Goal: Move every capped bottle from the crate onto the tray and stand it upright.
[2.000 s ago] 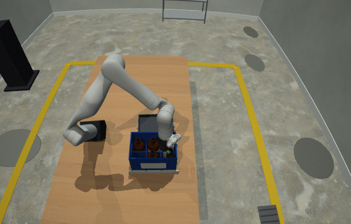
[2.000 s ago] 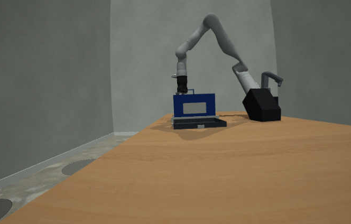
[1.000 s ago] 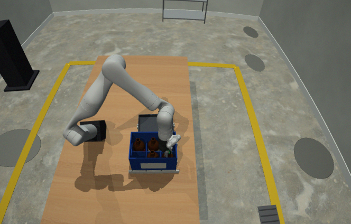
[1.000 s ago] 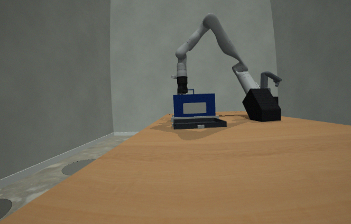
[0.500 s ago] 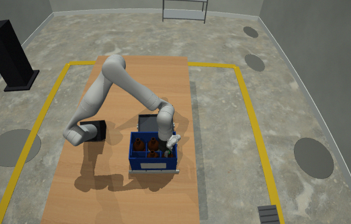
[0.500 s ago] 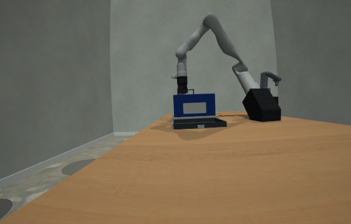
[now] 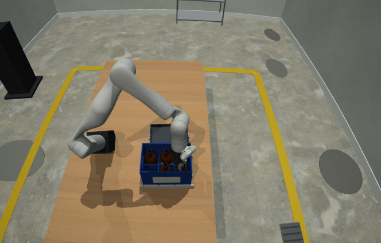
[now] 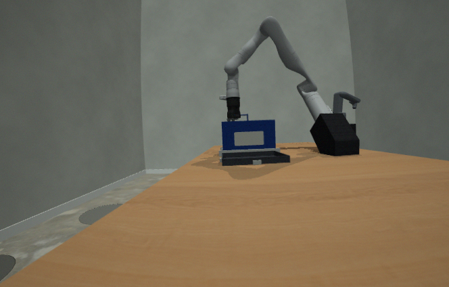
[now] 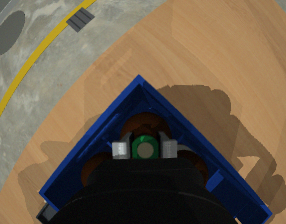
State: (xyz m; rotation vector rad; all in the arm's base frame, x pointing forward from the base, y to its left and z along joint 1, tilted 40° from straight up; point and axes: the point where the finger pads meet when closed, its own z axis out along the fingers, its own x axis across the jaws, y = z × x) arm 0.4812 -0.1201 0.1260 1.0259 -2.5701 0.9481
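The brown bottle is 6 cm below my hand. Round my hand: crate 8 cm behind, 7 cm below, 5 cm to the left; then dark grey tray 31 cm to the left, 14 cm below, 6 cm behind.
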